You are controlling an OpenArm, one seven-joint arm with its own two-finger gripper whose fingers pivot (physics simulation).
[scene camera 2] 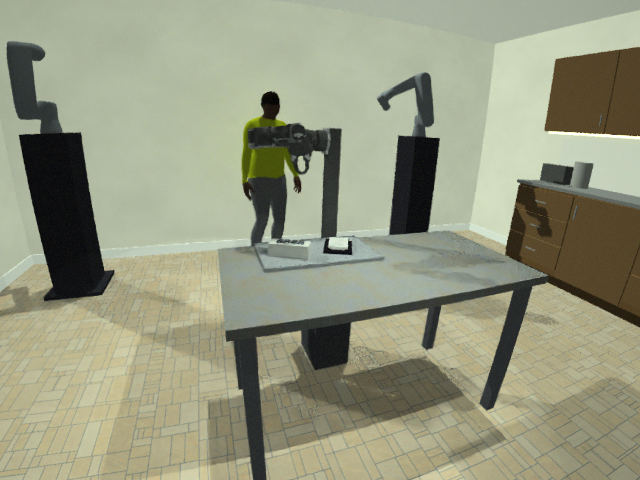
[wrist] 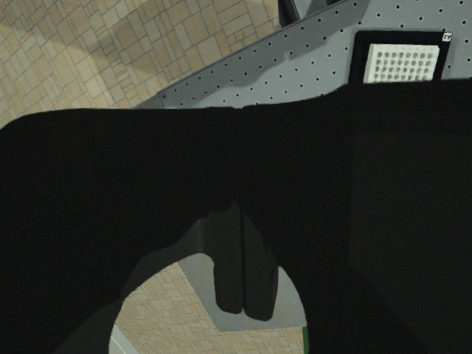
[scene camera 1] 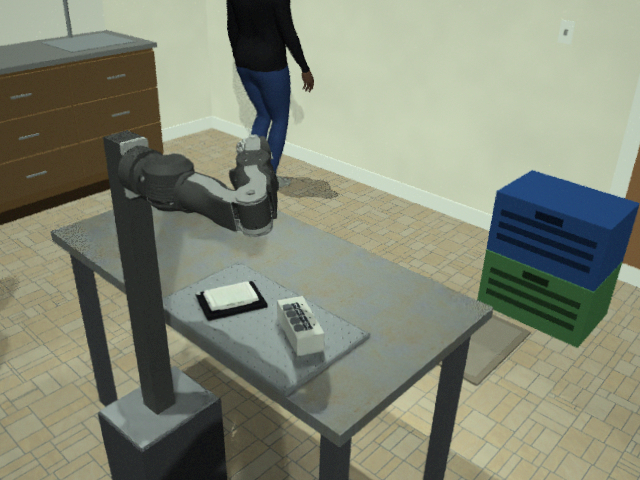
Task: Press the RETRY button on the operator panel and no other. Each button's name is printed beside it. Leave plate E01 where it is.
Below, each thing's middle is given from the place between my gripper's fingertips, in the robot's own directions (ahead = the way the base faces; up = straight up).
Right now my hand is 60 mm short of the white operator panel (scene camera 2: 290, 249), 70 mm to the left of it and 290 mm above it. From my hand the other things lie so: white plate (scene camera 1: 226, 297) 40 mm ahead, 160 mm to the left, 300 mm below.
